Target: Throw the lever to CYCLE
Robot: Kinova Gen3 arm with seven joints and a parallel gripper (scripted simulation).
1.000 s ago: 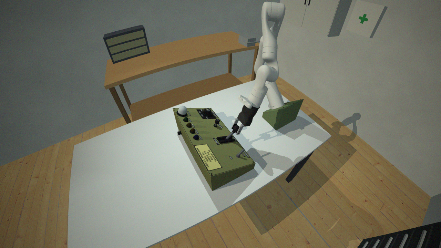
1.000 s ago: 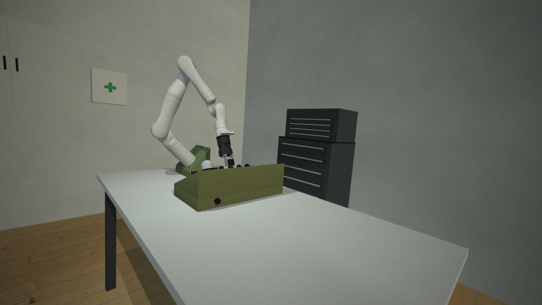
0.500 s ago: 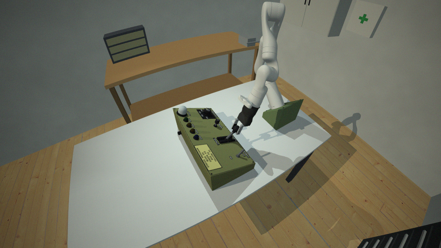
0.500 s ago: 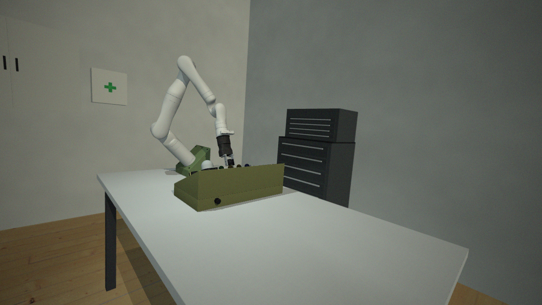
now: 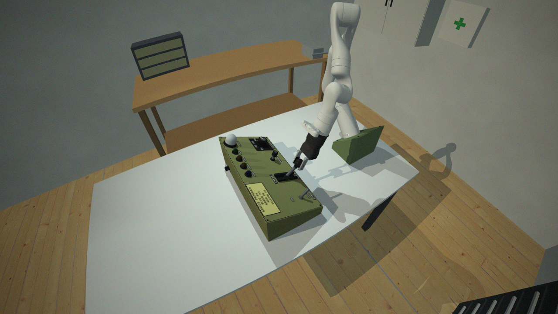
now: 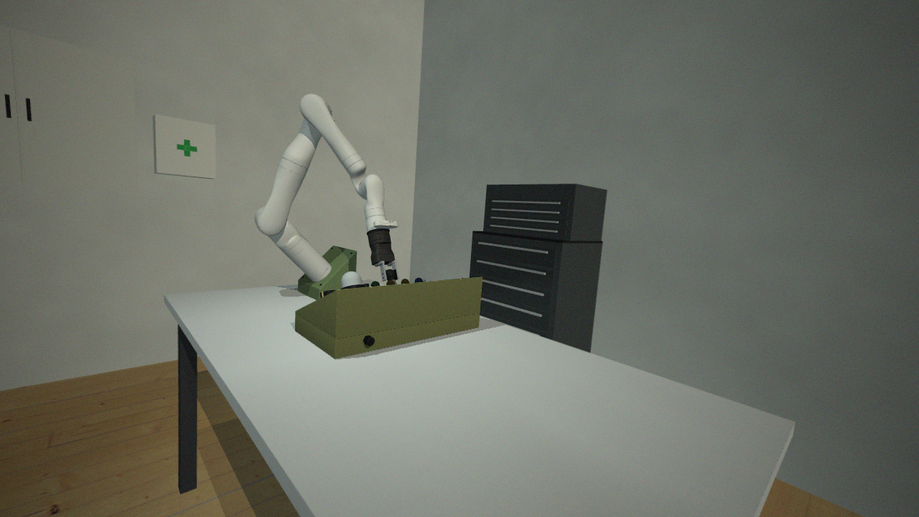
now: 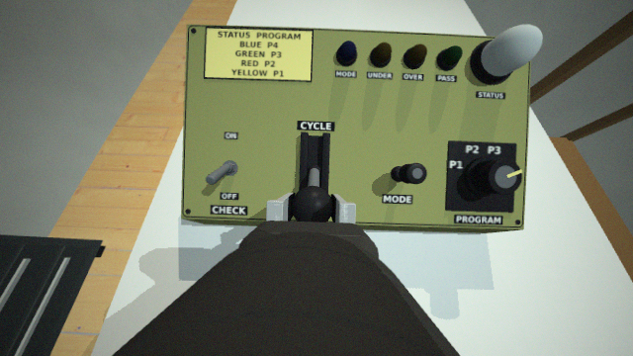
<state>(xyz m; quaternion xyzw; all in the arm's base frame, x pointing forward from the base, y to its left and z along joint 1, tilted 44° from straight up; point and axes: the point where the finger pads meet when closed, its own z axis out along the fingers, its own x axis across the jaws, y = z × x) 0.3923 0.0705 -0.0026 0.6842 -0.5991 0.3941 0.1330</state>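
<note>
The olive console lies 90 mm ahead of my hand, 70 mm to the right of it and 60 mm below it. From my hand the other things lie so: check toggle (60 mm ahead, 120 mm to the left, 40 mm below); lever (30 mm ahead, 30 mm below); mode button (50 mm ahead, 120 mm to the right, 30 mm below).
</note>
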